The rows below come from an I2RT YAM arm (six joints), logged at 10 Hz.
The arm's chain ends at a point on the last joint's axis. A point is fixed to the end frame.
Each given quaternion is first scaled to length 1.
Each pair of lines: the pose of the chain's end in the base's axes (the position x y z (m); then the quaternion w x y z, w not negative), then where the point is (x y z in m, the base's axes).
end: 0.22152 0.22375 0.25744 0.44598 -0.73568 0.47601 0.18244
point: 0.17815 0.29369 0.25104
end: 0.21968 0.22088 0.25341 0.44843 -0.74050 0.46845 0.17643
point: 0.17579 0.29038 0.24590
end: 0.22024 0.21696 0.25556 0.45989 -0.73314 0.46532 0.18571
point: 0.17619 0.28659 0.25049
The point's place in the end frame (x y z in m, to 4 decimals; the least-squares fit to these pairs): -0.0540 0.0301 0.0547
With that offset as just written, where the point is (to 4 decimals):
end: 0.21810 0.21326 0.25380 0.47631 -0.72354 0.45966 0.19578
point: 0.1739 0.2829 0.2517
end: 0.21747 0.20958 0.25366 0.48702 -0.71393 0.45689 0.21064
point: 0.1729 0.2790 0.2549
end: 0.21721 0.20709 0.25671 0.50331 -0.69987 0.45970 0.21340
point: 0.1741 0.2774 0.2605
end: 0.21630 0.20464 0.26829 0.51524 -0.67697 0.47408 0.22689
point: 0.1757 0.2760 0.2767
